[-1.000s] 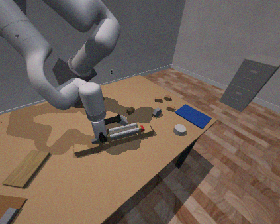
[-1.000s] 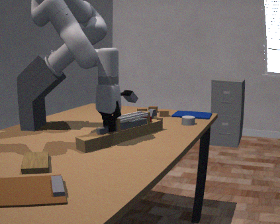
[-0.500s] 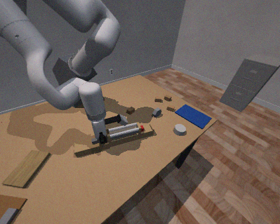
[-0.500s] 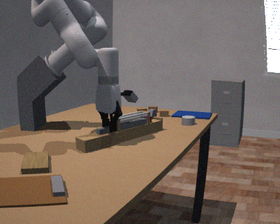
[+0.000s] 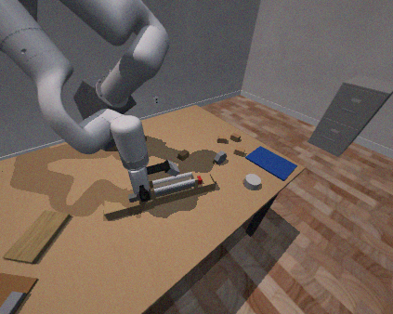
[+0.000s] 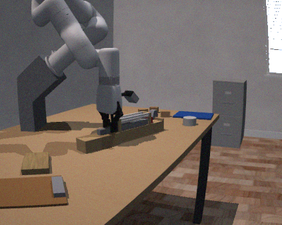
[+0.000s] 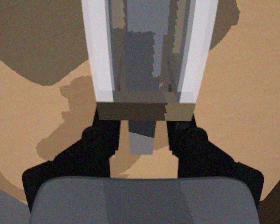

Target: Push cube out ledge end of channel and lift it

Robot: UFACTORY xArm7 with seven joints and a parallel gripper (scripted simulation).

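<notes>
Right now the grey bar is 10 mm below my hand. Round my hand: wooden plank 70 mm ahead, 330 mm to the right, 60 mm below; then long wooden base 20 mm behind, 110 mm to the left, 10 mm below; then red cube 30 mm behind, 200 mm to the left, 10 mm below.
</notes>
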